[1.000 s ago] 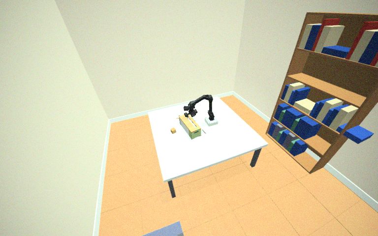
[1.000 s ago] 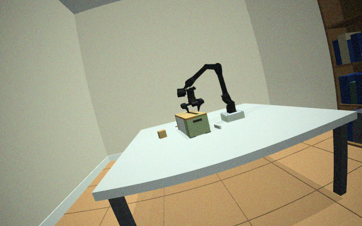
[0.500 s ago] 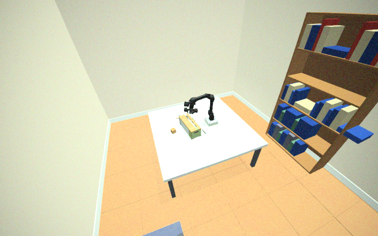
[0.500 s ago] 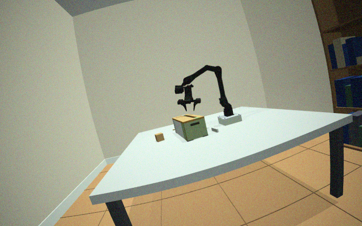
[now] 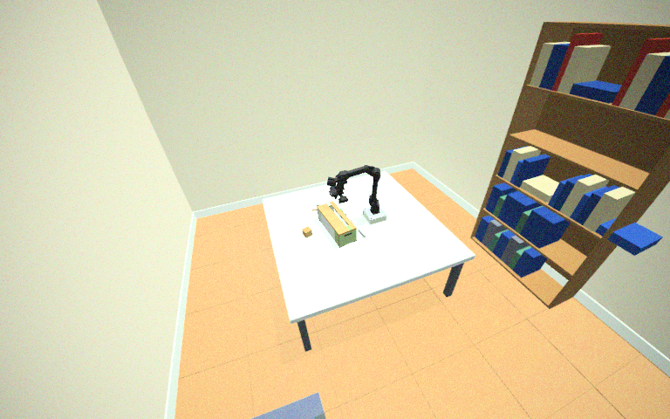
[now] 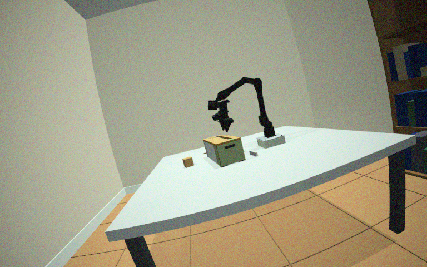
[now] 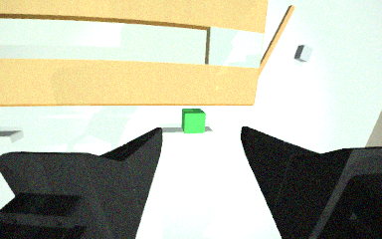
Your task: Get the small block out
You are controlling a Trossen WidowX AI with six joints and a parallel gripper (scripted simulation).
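Now: gripper tip 130 mm above the green block, 30 mm to the left of it and 30 mm past it. The rest, counted from my gripper tip: box (140 mm to the left, 90 mm below, 30 mm ahead); then tan cube (300 mm ahead, 120 mm to the left, 120 mm below).
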